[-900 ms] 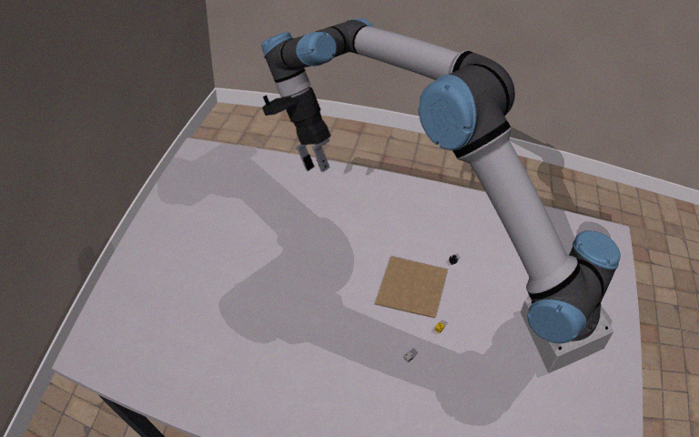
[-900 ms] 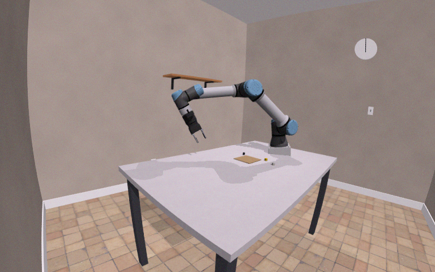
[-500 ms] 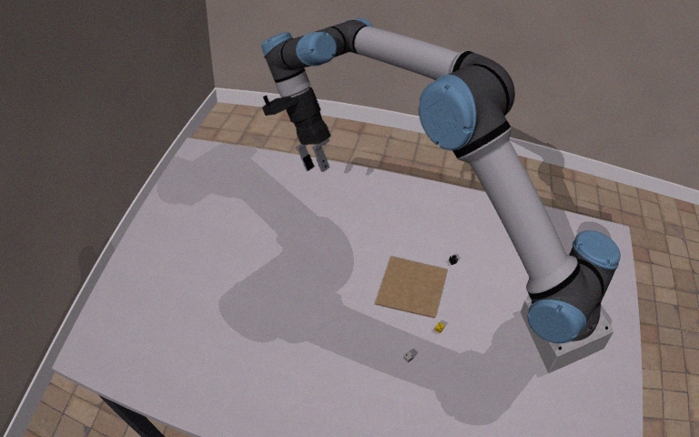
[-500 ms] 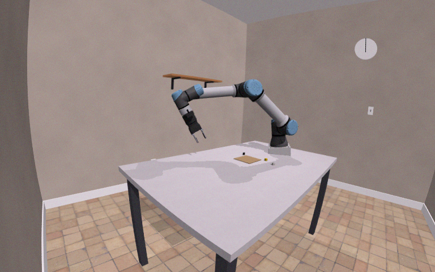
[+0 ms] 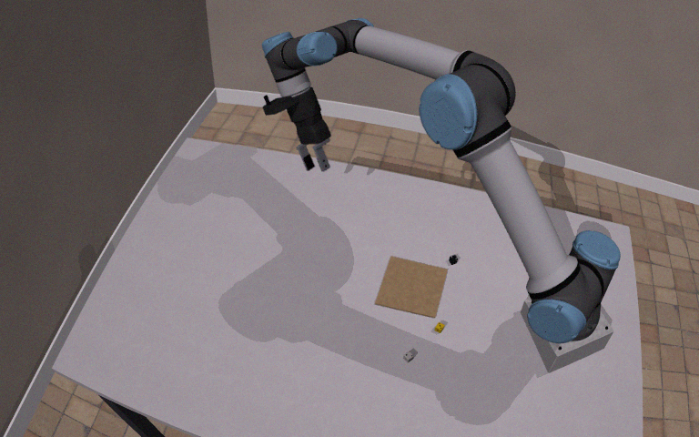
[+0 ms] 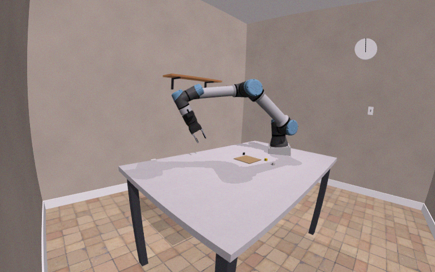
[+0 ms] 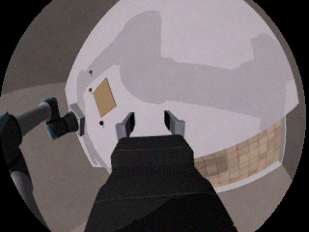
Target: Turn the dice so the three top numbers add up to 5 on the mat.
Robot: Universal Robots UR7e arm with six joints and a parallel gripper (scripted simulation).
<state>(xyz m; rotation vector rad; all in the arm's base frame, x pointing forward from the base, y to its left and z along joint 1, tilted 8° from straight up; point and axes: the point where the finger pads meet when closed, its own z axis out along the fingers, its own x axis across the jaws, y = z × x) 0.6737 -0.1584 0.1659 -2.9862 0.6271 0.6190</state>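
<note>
My gripper is now 370 mm past the black die, 60 mm to the right of it and 140 mm above it. Also, from my hand: mat 290 mm behind, 160 mm to the left, 150 mm below; then white die 330 mm behind, 350 mm to the left, 140 mm below; then yellow die 380 mm behind, 260 mm to the left, 140 mm below.
</note>
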